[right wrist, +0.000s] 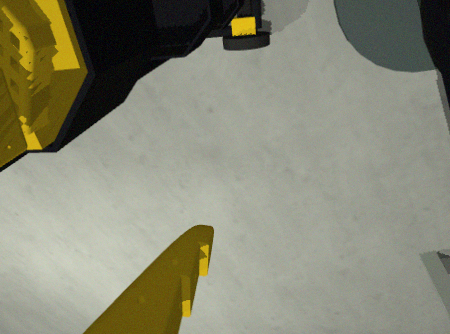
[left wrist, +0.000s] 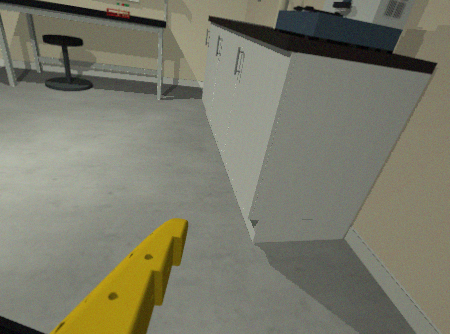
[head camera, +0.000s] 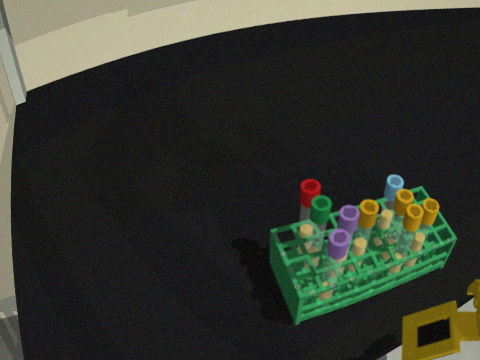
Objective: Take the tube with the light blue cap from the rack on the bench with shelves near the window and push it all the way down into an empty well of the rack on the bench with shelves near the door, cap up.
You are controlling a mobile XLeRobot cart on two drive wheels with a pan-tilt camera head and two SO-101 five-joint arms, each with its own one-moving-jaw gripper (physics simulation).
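The tube with the light blue cap stands cap up in the back row of the green rack, toward its right end, beside orange-capped tubes. My right gripper shows one notched jaw in the right wrist view, over the floor; it is open and empty. Yellow parts of the right arm show at the lower right of the head view, in front of the rack. My left gripper shows one notched jaw, open and empty, above the floor. A small red rack-like object sits on a distant bench; its details are too small to tell.
Red, green, purple and orange capped tubes share the green rack on the black bench top. The left wrist view shows a white cabinet with a dark top, a blue box on it, and a stool. A cart wheel shows in the right wrist view.
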